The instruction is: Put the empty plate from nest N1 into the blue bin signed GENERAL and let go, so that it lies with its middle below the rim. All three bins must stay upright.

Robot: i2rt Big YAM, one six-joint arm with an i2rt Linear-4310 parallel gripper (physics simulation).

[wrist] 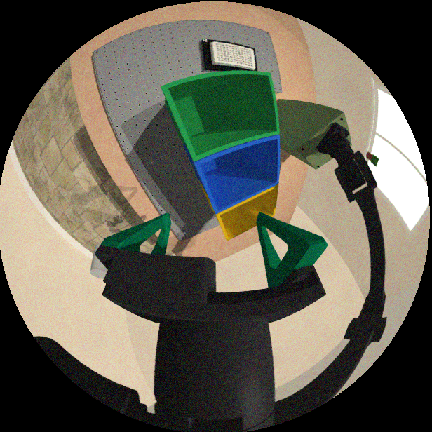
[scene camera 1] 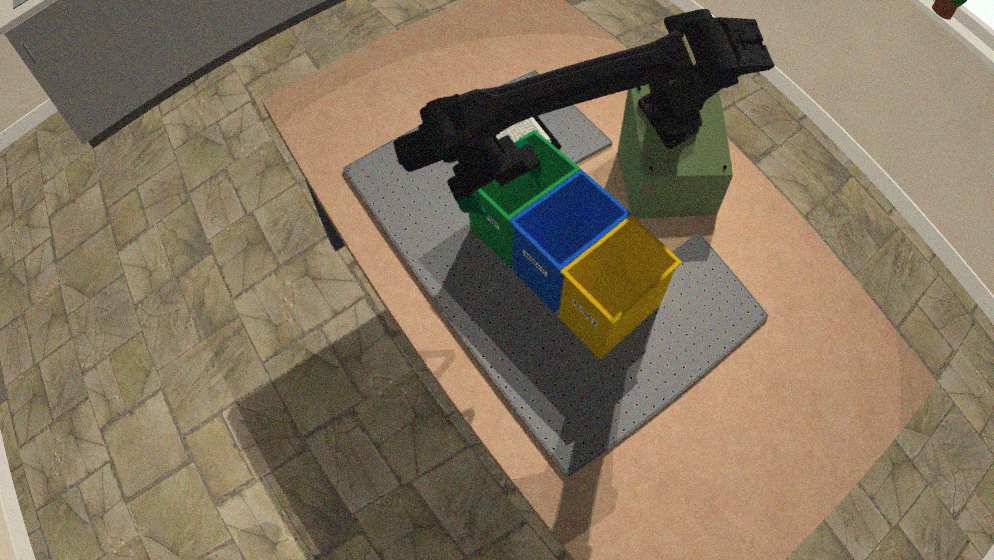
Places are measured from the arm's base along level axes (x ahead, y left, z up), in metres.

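Pixels of known places: gripper, between the fingertips: [scene camera 1: 511,198]; arm's base, origin of its link: [scene camera 1: 668,117].
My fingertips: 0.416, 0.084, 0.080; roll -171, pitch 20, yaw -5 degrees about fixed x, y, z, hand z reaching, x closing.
For each thing: its top centre in the pictures, then the offset to it from my fingertips, as dx, dy, dz. "spot": a spot on its surface instead. Level surfaces: height alone.
- white well plate, centre of its top: [scene camera 1: 517,136] -0.181, -0.301, -0.256
- blue bin, centre of its top: [scene camera 1: 571,216] -0.108, +0.022, -0.102
- green bin, a spot on its surface: [scene camera 1: 489,235] spot: +0.002, -0.086, -0.234
- yellow bin, centre of its top: [scene camera 1: 623,266] -0.135, +0.151, -0.102
- grey perforated board, height of its surface: dz -0.282
A white well plate [scene camera 1: 523,130] [wrist: 233,54] sits in a black nest [wrist: 207,56] behind the green bin; the arm covers part of it in the scene view. The nest's sign is not legible. The blue bin [scene camera 1: 534,271] [wrist: 240,172] stands upright in the middle of the row, and the part of its inside that shows holds no plate. My gripper [wrist: 213,217] is open and empty, with its green fingers wide apart. It hangs high above the bins; in the scene view its fingertips are hard to make out near the green bin.
The green bin [scene camera 1: 489,235] [wrist: 235,102] and the yellow bin [scene camera 1: 584,320] [wrist: 246,215] stand upright on either side of the blue bin, on a grey perforated board [scene camera 1: 723,299] [wrist: 125,65]. The arm's green pedestal [scene camera 1: 671,194] [wrist: 310,125] stands to the right of the bins.
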